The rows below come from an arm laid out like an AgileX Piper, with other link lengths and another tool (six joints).
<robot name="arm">
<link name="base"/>
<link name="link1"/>
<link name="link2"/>
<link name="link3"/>
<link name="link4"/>
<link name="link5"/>
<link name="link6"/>
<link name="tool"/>
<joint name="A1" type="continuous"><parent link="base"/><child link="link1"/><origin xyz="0 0 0.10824" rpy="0 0 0"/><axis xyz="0 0 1"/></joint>
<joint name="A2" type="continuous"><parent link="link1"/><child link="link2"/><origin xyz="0 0 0" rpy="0 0 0"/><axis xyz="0 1 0"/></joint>
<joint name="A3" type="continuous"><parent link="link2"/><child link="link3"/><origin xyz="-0.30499 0 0.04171" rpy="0 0 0"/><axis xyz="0 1 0"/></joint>
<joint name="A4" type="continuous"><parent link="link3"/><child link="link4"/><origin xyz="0.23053 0 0.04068" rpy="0 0 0"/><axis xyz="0.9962 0 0.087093"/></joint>
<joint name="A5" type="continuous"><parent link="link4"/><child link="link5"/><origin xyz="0 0 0" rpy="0 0 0"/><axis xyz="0 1 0"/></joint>
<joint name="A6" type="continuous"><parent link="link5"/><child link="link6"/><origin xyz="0.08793 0 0.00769" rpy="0 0 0"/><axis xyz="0.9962 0 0.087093"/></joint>
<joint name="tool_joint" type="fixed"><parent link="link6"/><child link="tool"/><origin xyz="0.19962 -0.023 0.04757" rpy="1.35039 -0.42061 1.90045"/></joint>
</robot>
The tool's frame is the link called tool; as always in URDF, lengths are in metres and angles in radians. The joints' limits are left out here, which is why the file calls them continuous.
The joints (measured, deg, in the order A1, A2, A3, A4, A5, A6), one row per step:
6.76, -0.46, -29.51, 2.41, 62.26, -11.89
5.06, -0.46, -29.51, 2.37, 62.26, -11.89
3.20, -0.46, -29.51, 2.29, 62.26, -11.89
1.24, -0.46, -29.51, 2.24, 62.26, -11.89
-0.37, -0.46, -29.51, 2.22, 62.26, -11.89
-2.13, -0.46, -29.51, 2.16, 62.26, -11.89
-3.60, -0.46, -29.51, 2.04, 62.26, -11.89
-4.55, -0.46, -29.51, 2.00, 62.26, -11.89
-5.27, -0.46, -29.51, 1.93, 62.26, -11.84
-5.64, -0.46, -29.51, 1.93, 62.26, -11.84
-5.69, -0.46, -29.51, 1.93, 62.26, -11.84
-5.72, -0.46, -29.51, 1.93, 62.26, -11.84
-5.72, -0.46, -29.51, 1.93, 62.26, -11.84
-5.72, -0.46, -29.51, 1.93, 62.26, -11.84
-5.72, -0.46, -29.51, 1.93, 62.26, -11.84
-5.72, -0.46, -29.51, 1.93, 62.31, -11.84
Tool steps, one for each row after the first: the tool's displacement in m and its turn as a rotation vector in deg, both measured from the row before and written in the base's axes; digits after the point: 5 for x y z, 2 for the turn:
0.00029, -0.00458, 0.00000, -0.03, 0.00, -1.72
0.00016, -0.00517, 0.00001, -0.07, 0.00, -1.91
-0.00003, -0.00531, 0.00000, -0.04, 0.00, -1.99
-0.00016, -0.00427, 0.00000, -0.02, 0.00, -1.62
-0.00033, -0.00482, 0.00001, -0.05, 0.00, -1.79
-0.00042, -0.00431, 0.00001, -0.10, 0.00, -1.54
-0.00032, -0.00262, 0.00000, -0.03, 0.00, -0.97
-0.00030, -0.00218, -0.00001, -0.01, 0.00, -0.78
-0.00014, -0.00095, 0.00000, 0.00, 0.00, -0.37
-0.00002, -0.00013, 0.00000, 0.00, 0.00, -0.05
-0.00001, -0.00008, 0.00000, 0.00, 0.00, -0.03
0.00000, 0.00000, 0.00000, 0.00, 0.00, 0.00
0.00000, 0.00000, 0.00000, 0.00, 0.00, 0.00
0.00000, 0.00000, 0.00000, 0.00, 0.00, 0.00
-0.00009, 0.00001, -0.00024, 0.00, 0.05, 0.00

